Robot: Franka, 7 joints.
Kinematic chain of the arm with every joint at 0, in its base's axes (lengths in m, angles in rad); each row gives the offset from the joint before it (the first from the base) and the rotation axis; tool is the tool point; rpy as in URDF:
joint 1: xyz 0 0 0.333 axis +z
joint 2: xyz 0 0 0 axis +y
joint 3: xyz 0 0 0.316 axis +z
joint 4: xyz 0.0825 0 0 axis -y
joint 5: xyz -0.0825 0 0.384 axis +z
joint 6: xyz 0 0 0 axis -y
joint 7: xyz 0.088 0 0 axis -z
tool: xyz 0 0 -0.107 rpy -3.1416 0 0
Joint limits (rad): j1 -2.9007..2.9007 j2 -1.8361..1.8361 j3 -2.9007..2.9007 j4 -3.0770..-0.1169 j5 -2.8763..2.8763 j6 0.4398..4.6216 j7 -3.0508..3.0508
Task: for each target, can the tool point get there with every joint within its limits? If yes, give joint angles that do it. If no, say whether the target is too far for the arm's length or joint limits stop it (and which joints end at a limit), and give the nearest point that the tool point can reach.
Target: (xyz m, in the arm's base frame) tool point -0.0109 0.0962 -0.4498
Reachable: no: joint limits stop it (at a limit: joint 2) | nearest point -0.0147 0.1295 -0.3383 | short by 0.116 m
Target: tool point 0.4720 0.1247 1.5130
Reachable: no: too far | nearest point 0.3171 0.0838 1.1257 | short by 0.419 m
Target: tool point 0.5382 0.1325 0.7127
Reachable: yes | joints -1.2671 0.4663 1.9758 -1.5737 2.0135 3.2487 -1.8749
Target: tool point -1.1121 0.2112 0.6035
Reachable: no: too far | nearest point -0.8197 0.1557 0.5324 | short by 0.306 m
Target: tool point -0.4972 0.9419 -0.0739
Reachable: no: too far | nearest point -0.3741 0.7087 0.0268 | short by 0.282 m
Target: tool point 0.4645 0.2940 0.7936
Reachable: yes | joints -0.5013 0.9464 2.1435 -1.2203 2.3388 3.3417 2.5666
